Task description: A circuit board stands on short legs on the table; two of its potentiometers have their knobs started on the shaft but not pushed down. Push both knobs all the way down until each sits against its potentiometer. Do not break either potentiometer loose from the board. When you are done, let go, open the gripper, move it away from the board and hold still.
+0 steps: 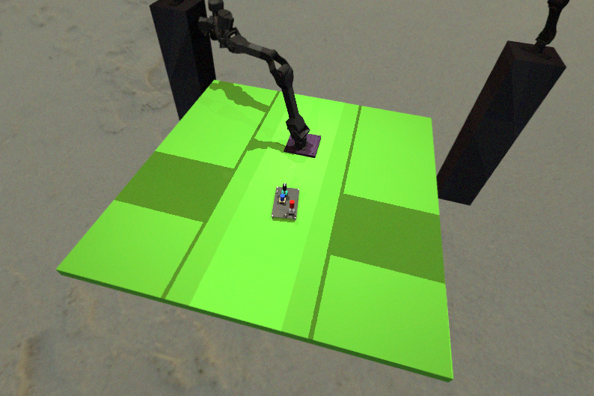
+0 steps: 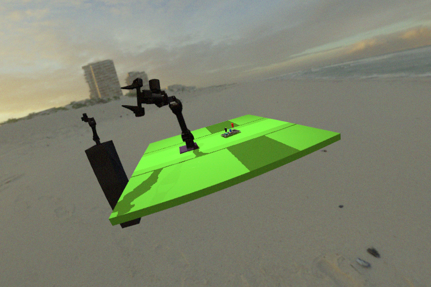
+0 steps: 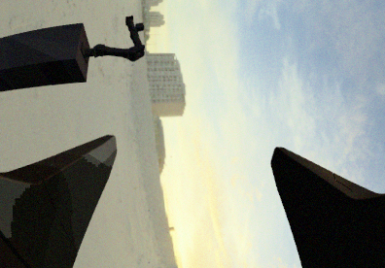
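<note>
Now: gripper tip 57 cm short of the green potentiometer, 53 cm to the right of it and 44 cm above it. Also, from my gripper tip: red knob 65 cm ahead, 58 cm to the left, 43 cm below.
</note>
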